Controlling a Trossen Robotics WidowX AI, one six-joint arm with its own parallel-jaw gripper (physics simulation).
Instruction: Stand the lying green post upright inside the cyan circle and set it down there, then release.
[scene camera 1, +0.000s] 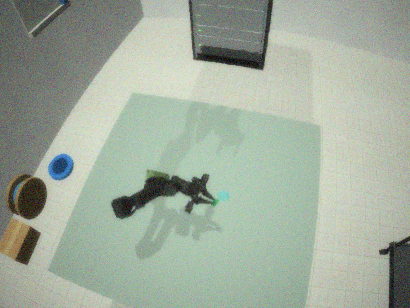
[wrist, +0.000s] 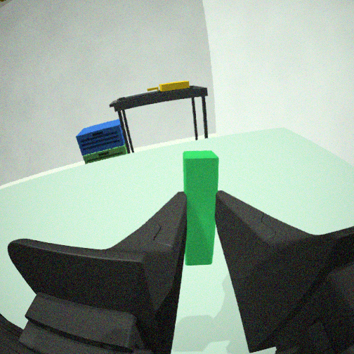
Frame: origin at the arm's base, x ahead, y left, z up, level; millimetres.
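Seen in the pictures: gripper, fingertip midpoint: (scene camera 1: 214, 202); arm's base, origin of the base link: (scene camera 1: 158, 182).
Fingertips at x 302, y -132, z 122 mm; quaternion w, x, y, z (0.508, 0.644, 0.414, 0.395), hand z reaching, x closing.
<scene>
Pixels of each thing's top centre, then the offset from my fingertips to it. "spot": a spot on its surface instead. Level surfaces: height alone.
- green post, middle of its top: (scene camera 1: 214, 199) dx +0, dy +1, dz +25 mm
- cyan circle, surface spot: (scene camera 1: 223, 196) spot: dx +35, dy +115, dz -178 mm
- pale green table top, its level: dz -179 mm
The green post (scene camera 1: 215, 202) (wrist: 201, 210) is upright between the fingertips, its long side running up and down in the wrist view. My gripper (scene camera 1: 215, 201) (wrist: 199, 198) is shut on it, one finger against each side. In the scene view the post shows small at the fingertips, just left of and slightly below the cyan circle (scene camera 1: 223, 196), apart from it. Whether the post's foot touches the surface cannot be told. The cyan circle does not show in the wrist view.
The pale green table top (scene camera 1: 270, 165) (wrist: 90, 210) lies under the arm. An olive-green plate (scene camera 1: 157, 174) is by the arm's base. Beyond the table are a black rack (scene camera 1: 228, 61), a blue round object (scene camera 1: 61, 166), a dark table (wrist: 160, 98) and a blue crate (wrist: 101, 137).
</scene>
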